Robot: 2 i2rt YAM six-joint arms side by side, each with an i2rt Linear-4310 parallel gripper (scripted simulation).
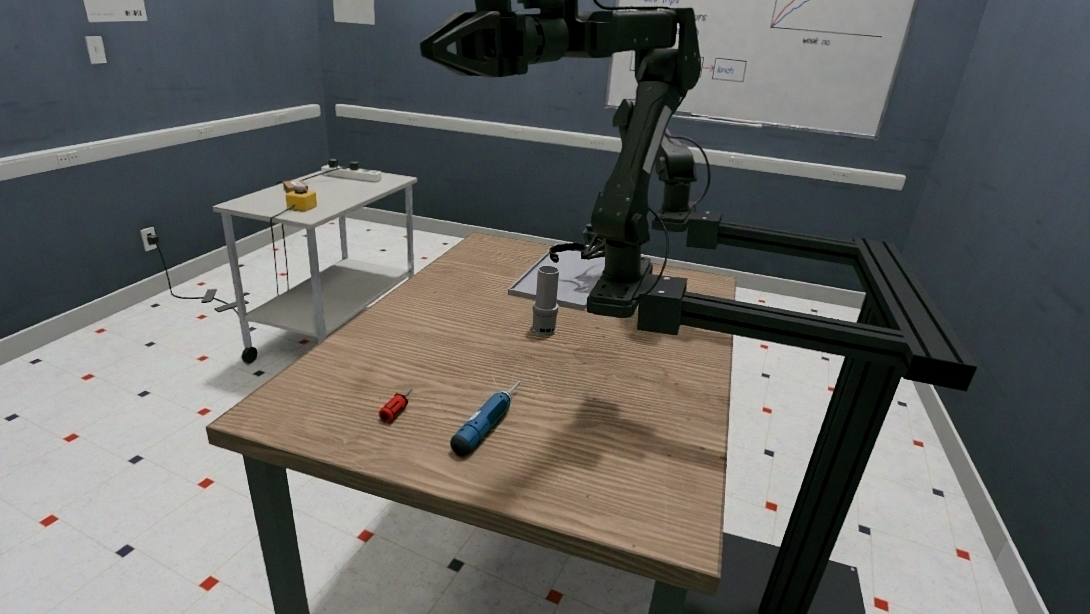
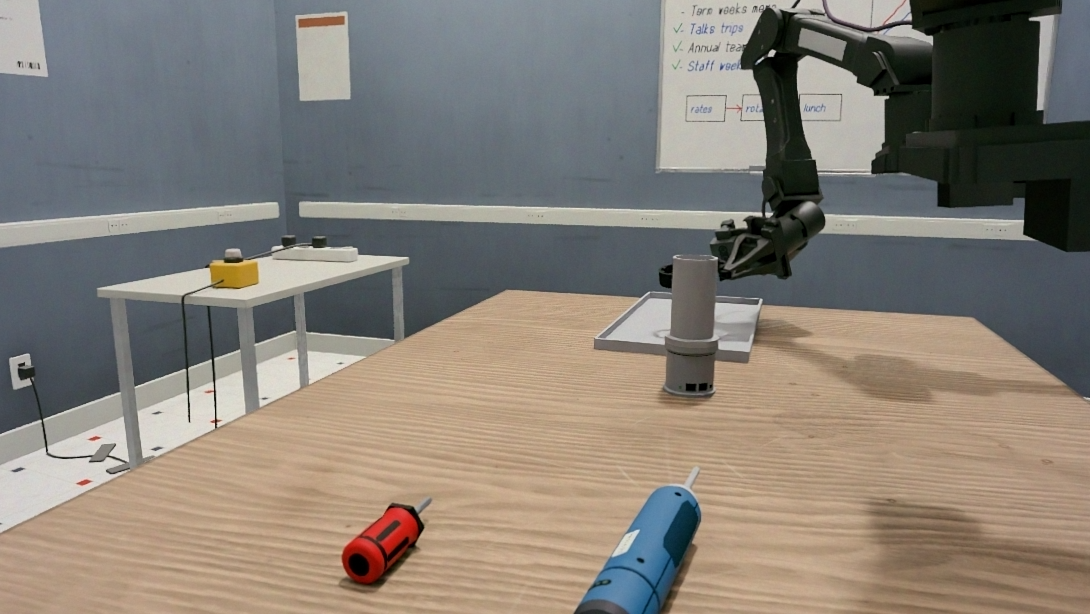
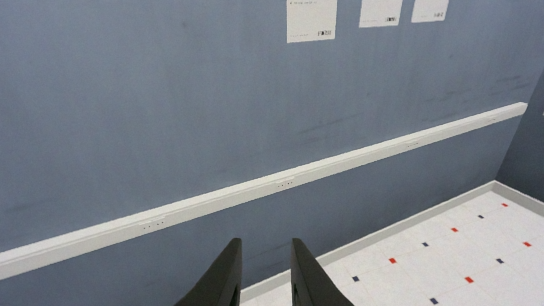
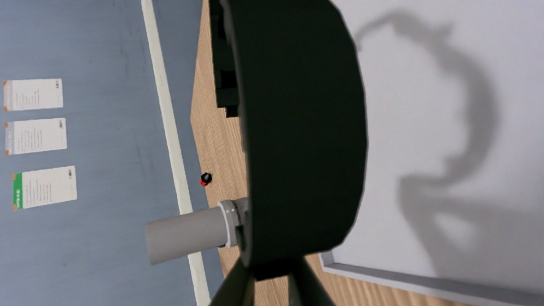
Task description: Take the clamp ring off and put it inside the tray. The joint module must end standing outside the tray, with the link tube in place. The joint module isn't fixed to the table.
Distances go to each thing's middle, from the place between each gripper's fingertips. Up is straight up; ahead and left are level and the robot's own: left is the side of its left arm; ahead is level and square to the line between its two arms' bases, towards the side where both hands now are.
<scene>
Now: right hand (image 2: 727, 275) 60 mm short of the dark clamp ring (image 4: 301, 103), 10 mm to the left of it and 10 mm above it. The rest, counted from my right hand: grey tray (image 2: 641, 329): 100 mm below, 70 mm to the right, 70 mm ahead; grey link tube (image 2: 694, 278): 280 mm to the left, 10 mm ahead, 10 mm above; grey joint module (image 2: 690, 372): 280 mm to the left, 70 mm below, 10 mm ahead.
Now: the red screwdriver (image 2: 373, 551) 21 cm ahead of my left hand (image 1: 427, 49), 19 cm to the right of it and 64 cm below it. The rest, counted from my left hand: dark clamp ring 14 cm ahead, 93 cm to the right, 56 cm below; grey link tube 9 cm ahead, 64 cm to the right, 55 cm below; grey joint module 9 cm ahead, 64 cm to the right, 63 cm below.
</scene>
